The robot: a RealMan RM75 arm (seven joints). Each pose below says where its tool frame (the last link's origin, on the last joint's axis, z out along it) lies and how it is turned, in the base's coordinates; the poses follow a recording.
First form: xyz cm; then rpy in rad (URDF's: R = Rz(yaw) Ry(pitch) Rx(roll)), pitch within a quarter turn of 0, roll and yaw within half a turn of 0.
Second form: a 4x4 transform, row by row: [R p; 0 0 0 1], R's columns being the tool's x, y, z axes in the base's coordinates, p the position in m. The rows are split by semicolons. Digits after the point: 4 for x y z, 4 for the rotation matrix.
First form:
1: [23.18 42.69 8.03 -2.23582 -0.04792 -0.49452]
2: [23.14 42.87 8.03 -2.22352 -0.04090 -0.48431]
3: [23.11 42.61 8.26 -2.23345 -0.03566 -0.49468]
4: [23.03 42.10 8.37 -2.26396 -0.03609 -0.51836]
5: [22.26 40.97 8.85 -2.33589 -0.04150 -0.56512]
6: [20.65 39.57 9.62 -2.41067 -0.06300 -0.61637]
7: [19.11 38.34 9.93 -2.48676 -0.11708 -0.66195]
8: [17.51 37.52 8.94 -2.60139 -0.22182 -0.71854]
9: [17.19 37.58 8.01 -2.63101 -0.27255 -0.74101]
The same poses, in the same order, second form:
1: 0.8792 -0.2597 0.3995 0.2318; -0.4741 -0.5610 0.6786 0.4269; 0.0479 -0.7860 -0.6164 0.0803; 0 0 0 1
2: 0.8843 -0.2540 0.3919 0.2314; -0.4652 -0.5526 0.6915 0.4287; 0.0409 -0.7938 -0.6068 0.0803; 0 0 0 1
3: 0.8796 -0.2673 0.3936 0.2311; -0.4744 -0.5548 0.6834 0.4261; 0.0357 -0.7879 -0.6148 0.0826; 0 0 0 1
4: 0.8681 -0.2925 0.4011 0.2303; -0.4951 -0.5688 0.6568 0.4210; 0.0361 -0.7687 -0.6386 0.0837; 0 0 0 1
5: 0.8438 -0.3456 0.4105 0.2226; -0.5351 -0.6009 0.5938 0.4097; 0.0415 -0.7207 -0.6920 0.0885; 0 0 0 1
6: 0.8144 -0.3961 0.4241 0.2065; -0.5769 -0.6318 0.5176 0.3957; 0.0630 -0.6662 -0.7431 0.0962; 0 0 0 1
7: 0.7834 -0.4314 0.4474 0.1911; -0.6104 -0.6694 0.4234 0.3834; 0.1168 -0.6049 -0.7877 0.0993; 0 0 0 1
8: 0.7343 -0.4794 0.4806 0.1751; -0.6422 -0.7201 0.2630 0.3752; 0.2200 -0.5017 -0.8366 0.0894; 0 0 0 1
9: 0.7106 -0.4919 0.5032 0.1719; -0.6501 -0.7325 0.2020 0.3758; 0.2692 -0.4706 -0.8403 0.0801; 0 0 0 1
